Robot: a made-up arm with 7 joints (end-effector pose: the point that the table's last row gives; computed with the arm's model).
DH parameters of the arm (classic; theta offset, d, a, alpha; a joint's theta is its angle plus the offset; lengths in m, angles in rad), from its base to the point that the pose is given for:
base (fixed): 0 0 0 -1.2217
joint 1: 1.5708 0 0 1.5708
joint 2: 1.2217 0 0 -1.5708
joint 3: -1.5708 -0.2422 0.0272 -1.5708
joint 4: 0 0 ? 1.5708
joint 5: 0 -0.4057 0 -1.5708
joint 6: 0 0 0 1.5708
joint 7: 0 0 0 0
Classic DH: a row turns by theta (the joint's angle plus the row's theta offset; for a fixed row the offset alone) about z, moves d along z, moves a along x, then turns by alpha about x.
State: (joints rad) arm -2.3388 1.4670 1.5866 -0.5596 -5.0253 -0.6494 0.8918
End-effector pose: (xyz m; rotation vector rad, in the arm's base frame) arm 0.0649 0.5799 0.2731 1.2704 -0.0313 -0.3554
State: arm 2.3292 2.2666 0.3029 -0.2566 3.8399 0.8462 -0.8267
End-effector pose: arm 0.1222 0.6408 -0.0056 0.4827 -0.4164 0.6756
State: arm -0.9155 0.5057 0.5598 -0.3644 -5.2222 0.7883 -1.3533
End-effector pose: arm 0.5570 0.2561 -0.2192 -0.1892 -1.1022 -0.3078
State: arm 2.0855 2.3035 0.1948 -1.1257 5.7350 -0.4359 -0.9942
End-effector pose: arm 0.0286 0.5256 -0.2724 0.8243 -0.4762 2.7708
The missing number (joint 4, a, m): -0.0491
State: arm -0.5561 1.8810 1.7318 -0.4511 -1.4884 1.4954 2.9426
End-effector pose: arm -0.0921 0.5620 0.3106 -0.1911 0.9496 -1.1535
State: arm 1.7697 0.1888 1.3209 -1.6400 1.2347 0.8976 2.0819
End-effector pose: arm -0.3419 0.3658 0.0896 -0.4196 1.1341 -2.4040
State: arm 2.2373 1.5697 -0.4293 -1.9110 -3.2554 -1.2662 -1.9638
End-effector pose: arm -0.4117 0.1358 -0.1304 0.8954 1.3548 -0.3468
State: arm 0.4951 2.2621 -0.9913 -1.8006 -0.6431 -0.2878 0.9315
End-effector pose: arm 0.0780 0.4107 -0.2283 0.0691 0.2698 -1.4325
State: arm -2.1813 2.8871 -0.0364 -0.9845 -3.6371 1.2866 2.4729
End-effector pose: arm -0.5303 0.2661 0.1407 -2.7907 -0.5331 0.2201
